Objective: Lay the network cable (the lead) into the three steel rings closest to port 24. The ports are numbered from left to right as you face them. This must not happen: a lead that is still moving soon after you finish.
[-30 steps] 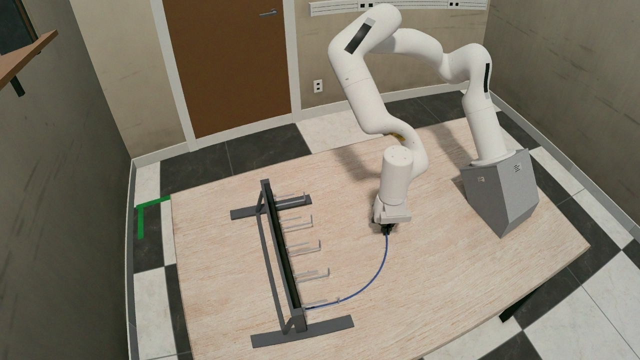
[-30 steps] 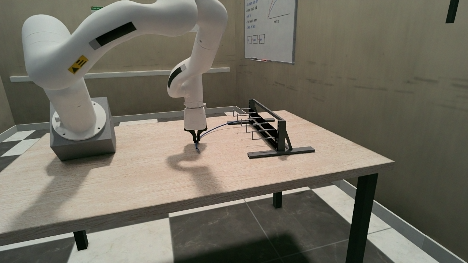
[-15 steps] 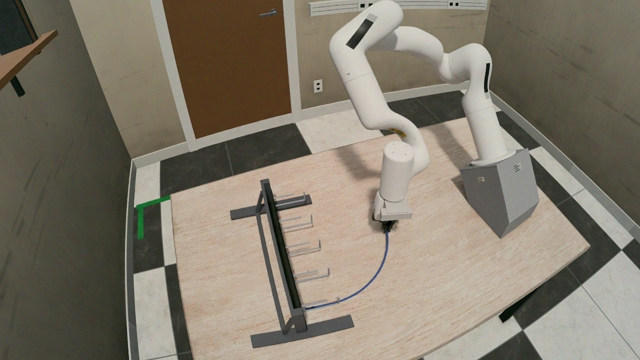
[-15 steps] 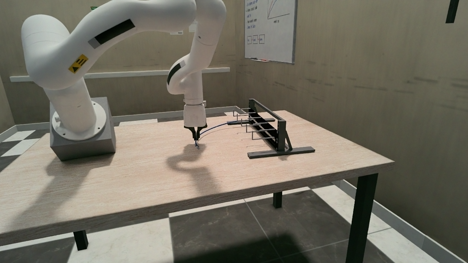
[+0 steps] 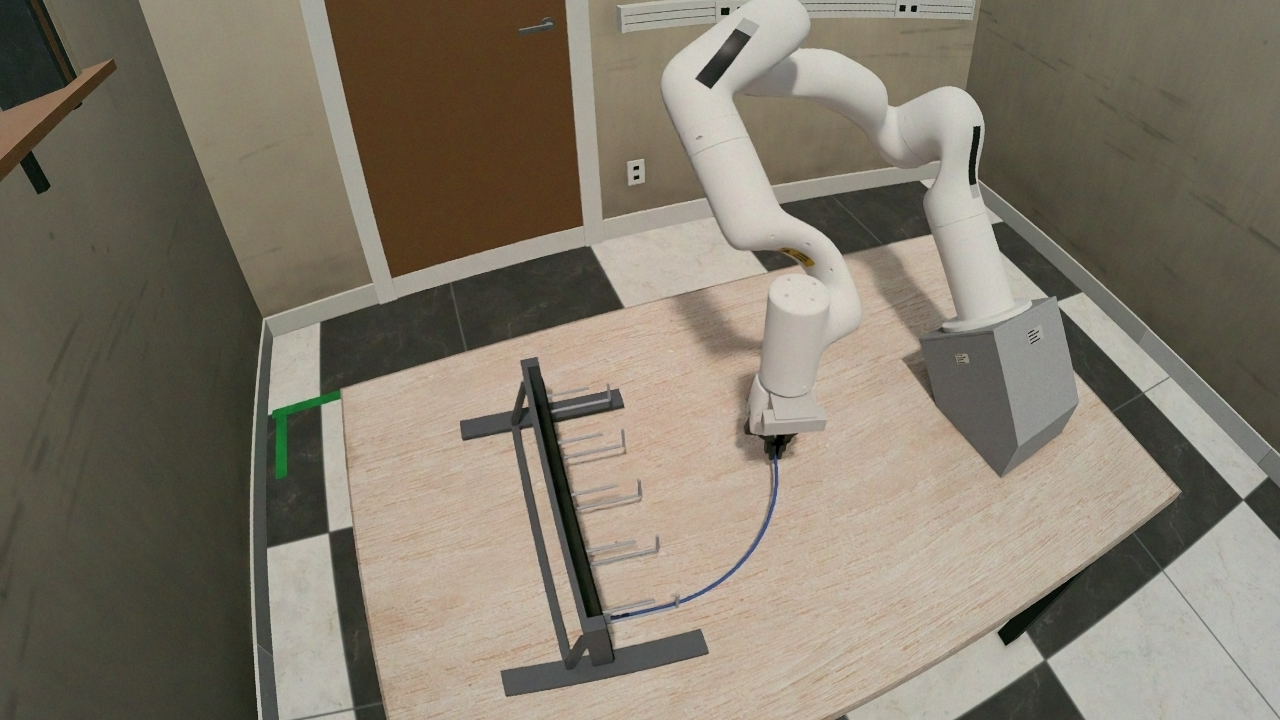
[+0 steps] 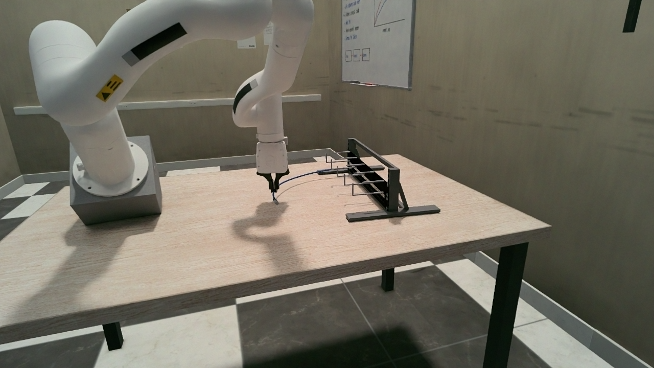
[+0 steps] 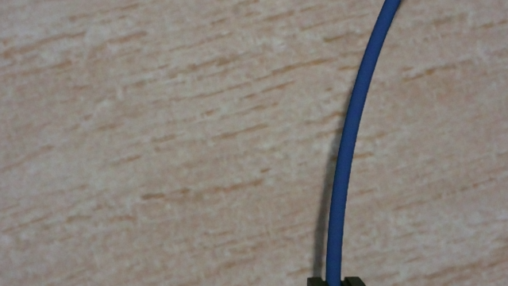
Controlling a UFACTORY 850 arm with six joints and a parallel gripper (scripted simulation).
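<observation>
My gripper is now 3 cm past the plug, 10 cm to the left of it and 2 cm above it. Also, from my hand: dark patch panel: 35 cm ahead, 5 cm to the right, 2 cm above.
</observation>
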